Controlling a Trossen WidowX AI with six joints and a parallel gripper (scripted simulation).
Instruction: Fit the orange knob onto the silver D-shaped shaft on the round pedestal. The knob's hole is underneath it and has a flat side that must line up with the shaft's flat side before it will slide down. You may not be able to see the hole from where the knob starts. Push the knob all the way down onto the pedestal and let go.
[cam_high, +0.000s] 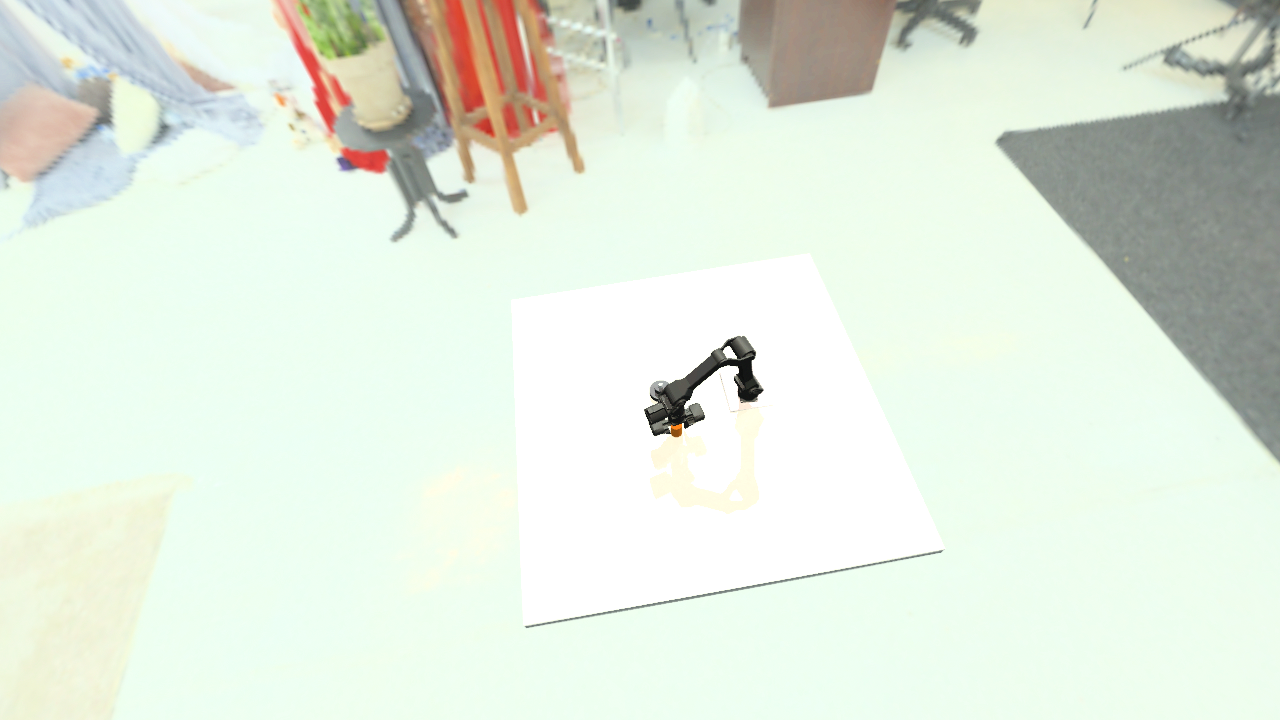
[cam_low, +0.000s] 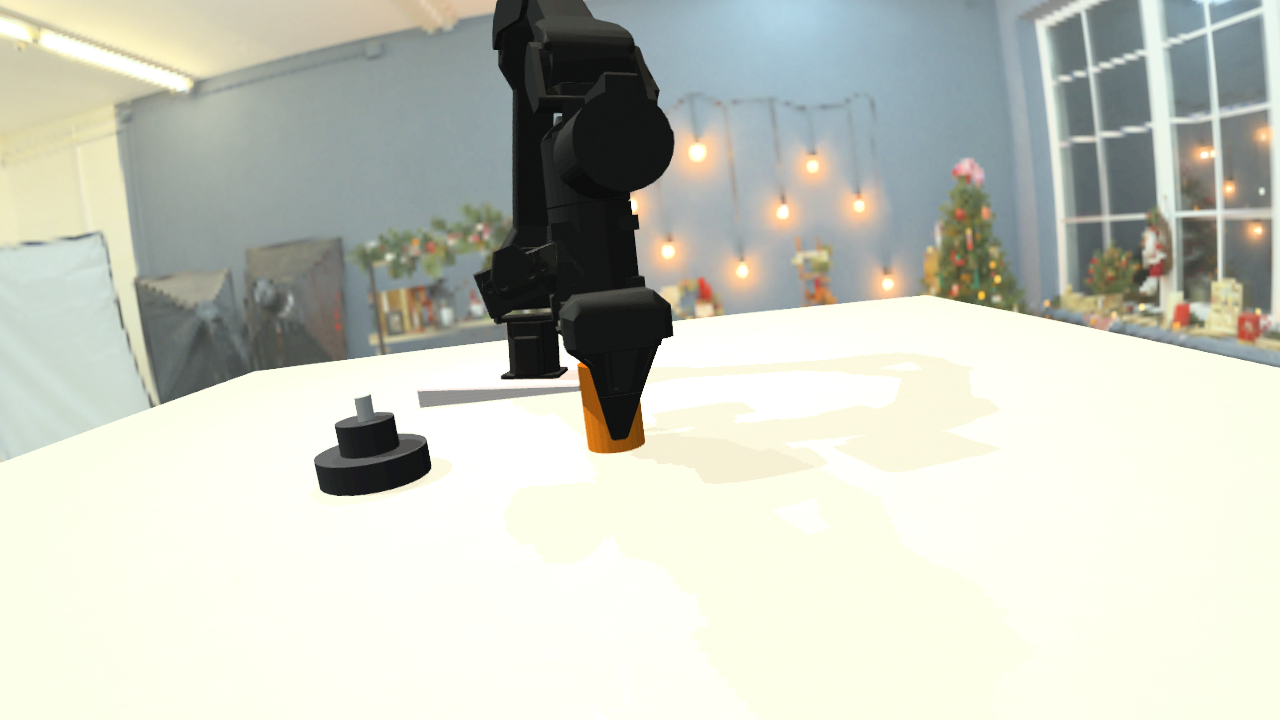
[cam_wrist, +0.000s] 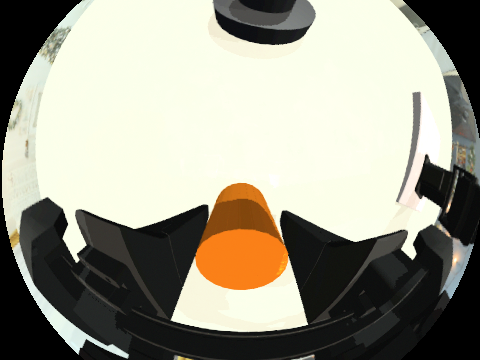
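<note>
Now: gripper tip 3 cm below the orange knob. Round my gripper tip: pedestal: 17 cm to the right, 4 cm ahead, 2 cm above.
</note>
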